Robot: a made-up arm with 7 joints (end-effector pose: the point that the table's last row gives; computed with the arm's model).
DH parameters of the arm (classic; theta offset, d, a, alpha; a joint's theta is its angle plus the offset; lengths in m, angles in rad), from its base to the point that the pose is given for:
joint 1: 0 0.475 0 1.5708
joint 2: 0 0.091 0 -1.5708
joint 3: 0 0.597 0.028 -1.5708
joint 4: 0 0.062 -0.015 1.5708
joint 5: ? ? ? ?
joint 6: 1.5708 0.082 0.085 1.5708
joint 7: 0 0.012 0 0
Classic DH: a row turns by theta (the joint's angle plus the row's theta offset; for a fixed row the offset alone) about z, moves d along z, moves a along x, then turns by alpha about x.
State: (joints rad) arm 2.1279 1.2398 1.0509 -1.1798 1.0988 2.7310 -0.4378
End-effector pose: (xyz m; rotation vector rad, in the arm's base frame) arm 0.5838 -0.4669 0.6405 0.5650 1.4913 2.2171
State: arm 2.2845 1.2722 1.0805 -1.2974 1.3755 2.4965 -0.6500
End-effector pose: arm 0.6653 -0.3586 0.6095 0.7519 1.3589 2.2660
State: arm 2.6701 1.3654 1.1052 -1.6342 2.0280 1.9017 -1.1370
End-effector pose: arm 0.7587 -0.0280 0.4753 -1.3750 -1.8947 -2.0176
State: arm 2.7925 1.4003 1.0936 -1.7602 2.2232 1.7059 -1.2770
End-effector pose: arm 0.7331 0.0849 0.4131 -1.2709 -2.0214 -1.5618
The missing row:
joint 5: 0 0.306 0 1.5708
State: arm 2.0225 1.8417 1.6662 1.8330 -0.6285 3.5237 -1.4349
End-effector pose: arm 0.0968 -0.5764 0.3110 1.5454 1.8203 -0.0885
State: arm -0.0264 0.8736 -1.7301 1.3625 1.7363 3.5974 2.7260
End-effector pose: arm -0.4186 -0.3532 0.8949 -1.9845 1.9954 0.9771
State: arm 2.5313 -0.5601 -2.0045 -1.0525 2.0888 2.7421 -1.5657
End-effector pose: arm -0.4221 0.2896 1.0746 0.4694 0.3432 -1.3666
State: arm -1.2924 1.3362 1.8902 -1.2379 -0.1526 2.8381 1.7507
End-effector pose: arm -0.4324 0.4758 0.6933 1.1686 -1.3133 0.6836
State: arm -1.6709 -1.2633 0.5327 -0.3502 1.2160 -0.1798 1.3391
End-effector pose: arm -0.1513 -0.9097 0.8329 -0.6278 1.3559 -0.7198
